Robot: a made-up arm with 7 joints. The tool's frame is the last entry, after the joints.
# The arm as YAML. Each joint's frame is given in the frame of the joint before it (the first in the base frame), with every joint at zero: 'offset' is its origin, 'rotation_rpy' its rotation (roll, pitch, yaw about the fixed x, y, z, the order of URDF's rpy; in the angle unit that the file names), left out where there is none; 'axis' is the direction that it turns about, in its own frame. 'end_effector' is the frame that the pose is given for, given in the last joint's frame.
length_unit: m
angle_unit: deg
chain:
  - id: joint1
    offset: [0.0, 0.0, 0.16]
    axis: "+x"
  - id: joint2
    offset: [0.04, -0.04, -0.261]
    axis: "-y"
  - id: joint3
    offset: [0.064, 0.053, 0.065]
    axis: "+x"
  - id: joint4
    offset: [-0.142, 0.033, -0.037]
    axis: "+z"
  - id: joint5
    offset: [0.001, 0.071, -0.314]
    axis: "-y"
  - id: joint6
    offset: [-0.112, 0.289, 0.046]
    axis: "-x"
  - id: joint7
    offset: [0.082, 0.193, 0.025]
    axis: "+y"
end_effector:
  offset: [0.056, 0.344, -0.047]
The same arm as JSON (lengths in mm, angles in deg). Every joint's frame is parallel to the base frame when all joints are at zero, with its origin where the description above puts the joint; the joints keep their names.
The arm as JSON. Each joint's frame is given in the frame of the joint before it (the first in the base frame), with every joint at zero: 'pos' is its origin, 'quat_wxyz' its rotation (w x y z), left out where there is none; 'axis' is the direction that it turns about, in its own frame. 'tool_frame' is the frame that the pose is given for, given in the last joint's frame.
{"length_unit": "mm", "angle_unit": "deg", "joints": [
  {"joint": "joint1", "pos": [0.0, 0.0, 160.0], "axis": [1.0, 0.0, 0.0]},
  {"joint": "joint2", "pos": [40.0, -40.0, -261.0], "axis": [0.0, -1.0, 0.0]},
  {"joint": "joint3", "pos": [64.0, 53.0, 65.0], "axis": [1.0, 0.0, 0.0]},
  {"joint": "joint4", "pos": [-142.0, 33.0, -37.0], "axis": [0.0, 0.0, 1.0]},
  {"joint": "joint5", "pos": [1.0, 71.0, -314.0], "axis": [0.0, -1.0, 0.0]},
  {"joint": "joint6", "pos": [-112.0, 289.0, 46.0], "axis": [-1.0, 0.0, 0.0]},
  {"joint": "joint7", "pos": [82.0, 193.0, 25.0], "axis": [0.0, 1.0, 0.0]}
], "tool_frame": {"pos": [56.0, 344.0, -47.0]}}

